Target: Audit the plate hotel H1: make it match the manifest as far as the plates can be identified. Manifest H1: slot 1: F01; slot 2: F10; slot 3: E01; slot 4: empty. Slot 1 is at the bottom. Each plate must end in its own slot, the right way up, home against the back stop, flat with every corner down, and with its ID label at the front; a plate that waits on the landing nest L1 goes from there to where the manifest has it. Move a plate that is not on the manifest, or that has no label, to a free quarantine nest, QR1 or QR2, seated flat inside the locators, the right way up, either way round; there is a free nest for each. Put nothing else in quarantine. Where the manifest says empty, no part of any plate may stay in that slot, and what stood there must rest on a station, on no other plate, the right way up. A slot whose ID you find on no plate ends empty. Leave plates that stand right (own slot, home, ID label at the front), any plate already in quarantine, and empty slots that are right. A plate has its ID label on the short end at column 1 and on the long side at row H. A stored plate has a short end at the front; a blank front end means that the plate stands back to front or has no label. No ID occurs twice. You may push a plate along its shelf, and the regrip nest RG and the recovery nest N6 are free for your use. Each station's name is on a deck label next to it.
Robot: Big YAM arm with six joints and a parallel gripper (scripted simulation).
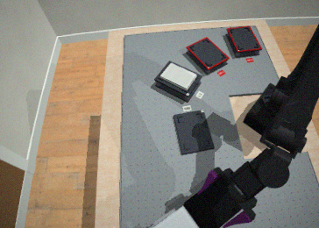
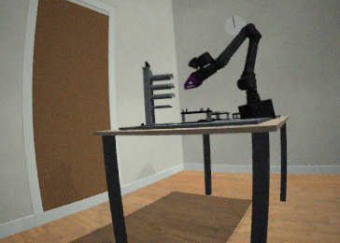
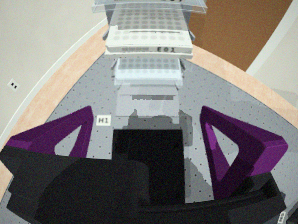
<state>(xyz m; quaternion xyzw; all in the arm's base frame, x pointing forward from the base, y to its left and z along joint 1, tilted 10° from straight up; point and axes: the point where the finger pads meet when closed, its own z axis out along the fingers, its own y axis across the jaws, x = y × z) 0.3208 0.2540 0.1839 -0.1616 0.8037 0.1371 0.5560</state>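
Now: the black nest 14 cm below my hand, 4 cm behind it and 2 cm to the right of it. Also, from my hand: pale plate 11 cm ahead, 6 cm above, 5 cm to the left; plate hotel 19 cm ahead, 8 cm to the left, 5 cm below; H1 deck label 20 cm below, 12 cm to the left, 3 cm ahead.
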